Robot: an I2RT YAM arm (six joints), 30 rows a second.
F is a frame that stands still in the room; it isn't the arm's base.
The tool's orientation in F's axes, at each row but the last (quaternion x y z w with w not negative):
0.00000 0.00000 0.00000 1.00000
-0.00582 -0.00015 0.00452 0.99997
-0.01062 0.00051 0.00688 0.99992
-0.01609 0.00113 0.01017 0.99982
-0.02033 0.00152 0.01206 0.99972
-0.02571 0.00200 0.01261 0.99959
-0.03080 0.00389 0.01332 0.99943
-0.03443 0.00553 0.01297 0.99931
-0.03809 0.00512 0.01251 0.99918
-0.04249 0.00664 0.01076 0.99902
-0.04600 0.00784 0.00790 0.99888
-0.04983 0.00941 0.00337 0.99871
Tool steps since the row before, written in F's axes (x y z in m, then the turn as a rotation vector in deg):
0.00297 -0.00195 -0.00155 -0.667 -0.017 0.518
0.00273 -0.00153 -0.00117 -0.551 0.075 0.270
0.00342 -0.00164 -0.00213 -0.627 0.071 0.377
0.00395 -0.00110 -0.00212 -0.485 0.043 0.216
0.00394 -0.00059 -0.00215 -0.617 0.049 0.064
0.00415 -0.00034 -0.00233 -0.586 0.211 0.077
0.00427 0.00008 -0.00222 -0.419 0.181 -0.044
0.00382 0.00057 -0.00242 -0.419 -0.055 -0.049
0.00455 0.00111 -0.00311 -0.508 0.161 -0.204
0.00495 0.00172 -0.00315 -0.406 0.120 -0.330
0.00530 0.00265 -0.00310 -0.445 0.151 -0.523
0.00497 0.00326 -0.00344 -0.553 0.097 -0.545
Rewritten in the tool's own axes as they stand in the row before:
0.00297 -0.00195 -0.00155 -0.667 -0.017 0.518
0.00272 -0.00154 -0.00119 -0.550 0.077 0.271
0.00340 -0.00164 -0.00216 -0.626 0.072 0.378
0.00393 -0.00111 -0.00215 -0.485 0.046 0.216
0.00393 -0.00060 -0.00216 -0.616 0.061 0.064
0.00415 -0.00032 -0.00233 -0.581 0.222 0.086
0.00429 0.00010 -0.00218 -0.414 0.195 -0.036
0.00386 0.00063 -0.00234 -0.420 -0.040 -0.057
0.00461 0.00123 -0.00297 -0.502 0.189 -0.196
0.00503 0.00187 -0.00293 -0.399 0.156 -0.324
0.00539 0.00284 -0.00276 -0.434 0.206 -0.513
0.00505 0.00355 -0.00301 -0.542 0.155 -0.543

